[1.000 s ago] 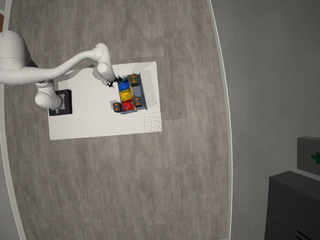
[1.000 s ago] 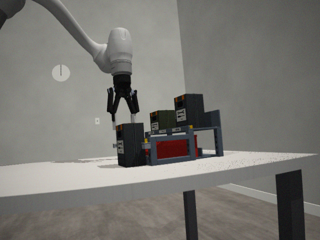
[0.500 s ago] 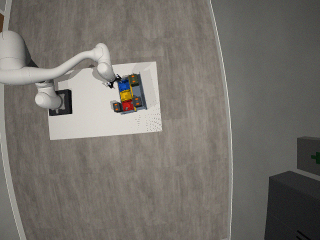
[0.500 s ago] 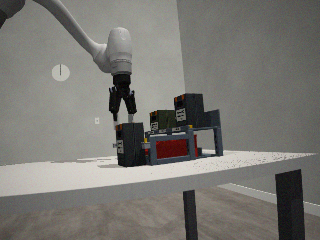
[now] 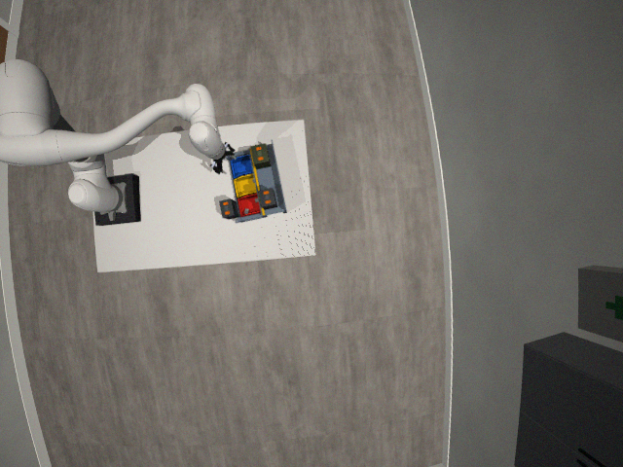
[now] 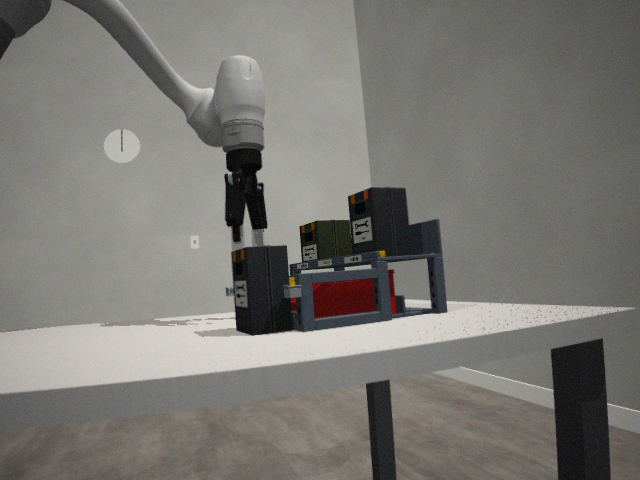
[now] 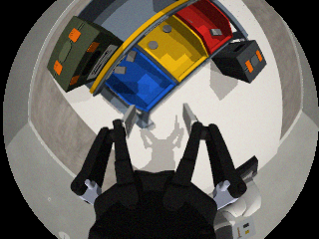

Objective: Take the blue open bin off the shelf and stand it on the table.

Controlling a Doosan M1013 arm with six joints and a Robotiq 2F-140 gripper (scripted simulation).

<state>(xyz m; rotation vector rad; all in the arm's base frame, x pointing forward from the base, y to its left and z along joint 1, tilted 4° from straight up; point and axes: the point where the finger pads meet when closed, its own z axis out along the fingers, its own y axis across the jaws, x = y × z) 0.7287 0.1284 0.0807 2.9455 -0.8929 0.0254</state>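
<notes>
The blue open bin is 80 mm ahead of my hand, 10 mm to the left of it and 110 mm below it. The rest, counted from my hand: yellow bin (100 mm ahead, 100 mm to the right, 110 mm below); green box (170 mm ahead, 30 mm to the left); red bin (120 mm ahead, 210 mm to the right, 110 mm below).
</notes>
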